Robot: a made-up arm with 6 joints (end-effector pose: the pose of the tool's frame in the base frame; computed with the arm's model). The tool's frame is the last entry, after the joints.
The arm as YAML. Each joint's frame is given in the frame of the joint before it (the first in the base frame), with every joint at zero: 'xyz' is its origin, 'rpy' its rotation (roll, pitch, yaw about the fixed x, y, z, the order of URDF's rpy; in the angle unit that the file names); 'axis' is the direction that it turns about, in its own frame. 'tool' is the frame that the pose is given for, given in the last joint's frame.
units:
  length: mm
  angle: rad
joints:
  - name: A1
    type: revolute
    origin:
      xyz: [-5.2, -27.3, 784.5]
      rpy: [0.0, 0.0, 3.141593]
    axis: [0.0, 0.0, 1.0]
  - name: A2
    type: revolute
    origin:
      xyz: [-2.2, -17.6, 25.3]
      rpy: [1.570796, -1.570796, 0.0]
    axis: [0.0, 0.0, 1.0]
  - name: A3
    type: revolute
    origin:
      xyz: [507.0, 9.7, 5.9]
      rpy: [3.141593, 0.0, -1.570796]
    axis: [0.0, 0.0, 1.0]
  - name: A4
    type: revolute
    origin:
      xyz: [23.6, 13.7, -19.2]
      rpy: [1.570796, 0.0, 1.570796]
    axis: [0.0, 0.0, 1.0]
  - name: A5
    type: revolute
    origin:
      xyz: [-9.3, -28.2, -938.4]
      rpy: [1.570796, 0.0, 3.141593]
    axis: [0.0, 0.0, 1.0]
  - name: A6
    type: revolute
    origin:
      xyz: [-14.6, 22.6, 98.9]
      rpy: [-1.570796, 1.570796, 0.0]
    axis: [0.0, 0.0, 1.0]
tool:
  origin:
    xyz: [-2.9, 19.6, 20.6]
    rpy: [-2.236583, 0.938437, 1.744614]
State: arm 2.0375 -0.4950 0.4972 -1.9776 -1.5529 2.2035
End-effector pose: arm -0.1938 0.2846 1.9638 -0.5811 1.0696 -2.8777
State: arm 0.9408 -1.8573 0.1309 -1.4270 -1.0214 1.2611
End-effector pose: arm -0.4435 -0.6397 1.5172 0.1917 -0.9143 1.5605
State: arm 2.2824 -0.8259 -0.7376 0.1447 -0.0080 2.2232
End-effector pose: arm -0.3041 0.3799 1.2451 -0.5092 -1.5216 1.0509
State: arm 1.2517 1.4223 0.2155 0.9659 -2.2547 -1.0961
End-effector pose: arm 0.2178 0.8404 0.0369 -0.9315 0.1933 -1.8739
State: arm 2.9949 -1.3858 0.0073 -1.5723 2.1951 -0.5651
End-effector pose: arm 0.2333 -0.1125 1.8505 -1.7931 -1.2314 0.6963
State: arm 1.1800 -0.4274 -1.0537 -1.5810 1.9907 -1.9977
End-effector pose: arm 0.1304 0.4846 0.6711 -2.6417 0.3611 -1.2494
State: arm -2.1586 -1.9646 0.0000 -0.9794 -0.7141 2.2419
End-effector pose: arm 0.3814 0.6166 1.4628 -1.9658 -0.3234 -2.1322
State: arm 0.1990 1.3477 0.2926 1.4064 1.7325 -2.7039
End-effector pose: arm 0.9624 0.1675 0.1319 -1.2212 -2.5231 -0.8176
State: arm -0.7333 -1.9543 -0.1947 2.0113 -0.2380 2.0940
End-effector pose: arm -0.4551 0.5060 1.4752 1.0249 -0.4156 1.7635
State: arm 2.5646 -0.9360 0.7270 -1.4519 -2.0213 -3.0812
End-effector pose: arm 0.3466 -0.2432 2.0591 -1.4692 2.4490 -0.8819
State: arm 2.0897 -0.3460 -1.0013 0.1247 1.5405 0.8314
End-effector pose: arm -0.2418 0.4839 0.6882 0.5312 -0.2330 1.6283
